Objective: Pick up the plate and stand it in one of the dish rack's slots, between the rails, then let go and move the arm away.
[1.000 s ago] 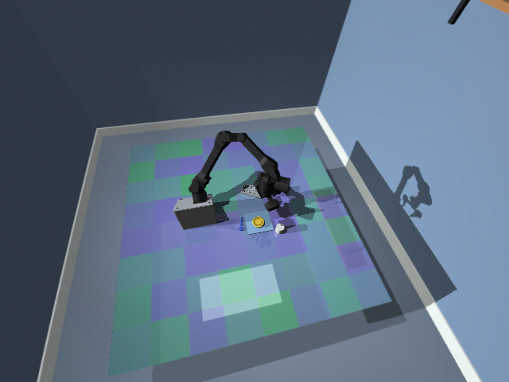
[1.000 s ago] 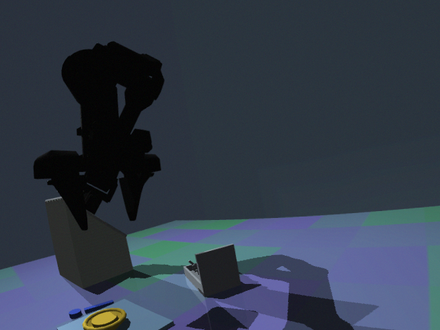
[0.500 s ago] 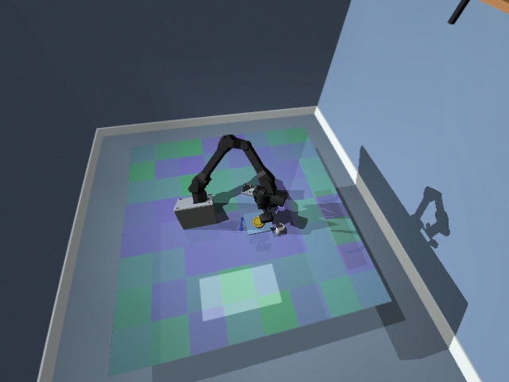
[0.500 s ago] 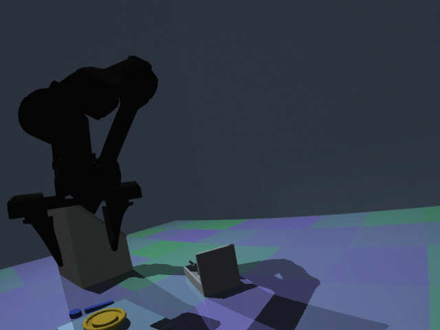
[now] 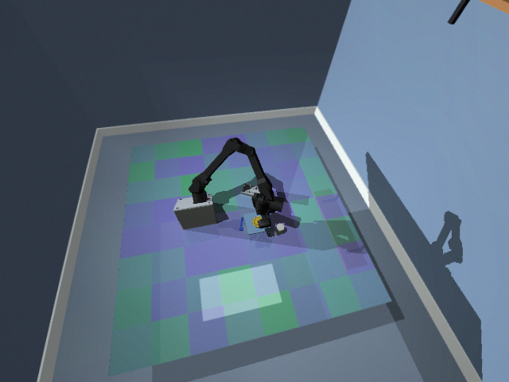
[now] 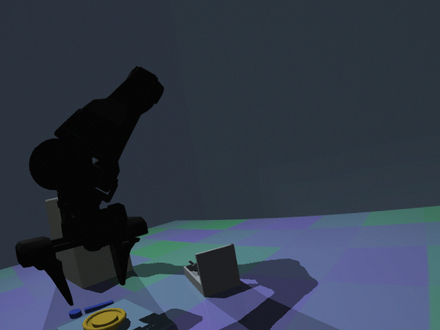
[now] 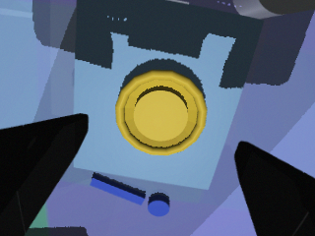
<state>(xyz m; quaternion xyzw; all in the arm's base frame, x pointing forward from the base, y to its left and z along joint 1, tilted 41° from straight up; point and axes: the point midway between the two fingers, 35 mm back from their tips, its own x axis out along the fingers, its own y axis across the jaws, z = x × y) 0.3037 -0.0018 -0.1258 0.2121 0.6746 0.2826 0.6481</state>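
My gripper tip is now 1 cm past the yellow plate and 5 cm above it. The rest, counted from my gripper tip: grey dish rack: 1 cm behind, 22 cm to the left, 4 cm below; small white cup: 11 cm ahead, 6 cm to the right, 4 cm below; blue spoon: 10 cm behind, 6 cm below.
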